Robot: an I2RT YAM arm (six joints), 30 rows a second.
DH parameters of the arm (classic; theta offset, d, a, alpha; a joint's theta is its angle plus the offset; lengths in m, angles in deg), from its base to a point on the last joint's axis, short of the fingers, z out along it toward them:
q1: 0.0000 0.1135 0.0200 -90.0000
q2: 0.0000 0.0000 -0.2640 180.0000
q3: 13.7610 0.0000 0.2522 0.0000
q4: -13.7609 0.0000 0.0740 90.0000
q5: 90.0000 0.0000 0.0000 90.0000
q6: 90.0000 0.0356 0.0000 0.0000
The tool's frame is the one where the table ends.
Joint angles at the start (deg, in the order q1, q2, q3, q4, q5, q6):
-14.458 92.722 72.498 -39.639 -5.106 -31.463
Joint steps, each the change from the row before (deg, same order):
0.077 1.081 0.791 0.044 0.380 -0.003
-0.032 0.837 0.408 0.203 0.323 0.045
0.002 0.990 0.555 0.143 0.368 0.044
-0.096 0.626 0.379 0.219 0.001 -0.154
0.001 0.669 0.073 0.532 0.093 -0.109
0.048 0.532 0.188 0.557 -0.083 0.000
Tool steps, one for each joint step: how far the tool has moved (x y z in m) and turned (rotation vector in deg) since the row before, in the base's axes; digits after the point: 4 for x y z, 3 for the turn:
0.0043 -0.0009 -0.0018 -0.259 0.320 -0.110
0.0031 -0.0012 -0.0024 -0.193 0.287 -0.231
0.0036 -0.0012 -0.0026 -0.216 0.360 -0.218
0.0024 -0.0012 -0.0014 -0.069 0.036 0.037
0.0025 -0.0007 -0.0030 -0.116 0.088 0.050
0.0026 -0.0003 -0.0016 0.017 -0.224 0.089

